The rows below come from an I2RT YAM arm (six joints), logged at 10 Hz.
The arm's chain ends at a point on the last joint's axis. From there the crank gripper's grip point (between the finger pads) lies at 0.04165 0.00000 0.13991 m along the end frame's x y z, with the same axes.
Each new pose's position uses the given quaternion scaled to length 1; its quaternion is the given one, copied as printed.
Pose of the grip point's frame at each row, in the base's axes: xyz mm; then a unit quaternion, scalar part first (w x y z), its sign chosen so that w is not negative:
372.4 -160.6 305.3 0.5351 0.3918 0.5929 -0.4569
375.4 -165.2 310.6 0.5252 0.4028 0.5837 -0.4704
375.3 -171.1 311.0 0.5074 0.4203 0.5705 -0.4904
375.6 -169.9 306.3 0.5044 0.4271 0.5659 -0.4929
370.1 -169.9 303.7 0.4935 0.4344 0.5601 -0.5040
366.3 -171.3 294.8 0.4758 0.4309 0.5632 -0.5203
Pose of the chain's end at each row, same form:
338.7 -25.1 348.0 0.5351 0.3918 0.5929 -0.4569
347.8 -28.2 352.7 0.5252 0.4028 0.5837 -0.4704
357.5 -32.4 352.9 0.5074 0.4203 0.5705 -0.4904
359.9 -31.0 348.4 0.5044 0.4271 0.5659 -0.4929
359.7 -30.5 345.6 0.4935 0.4344 0.5601 -0.5040
361.4 -31.5 336.6 0.4758 0.4309 0.5632 -0.5203

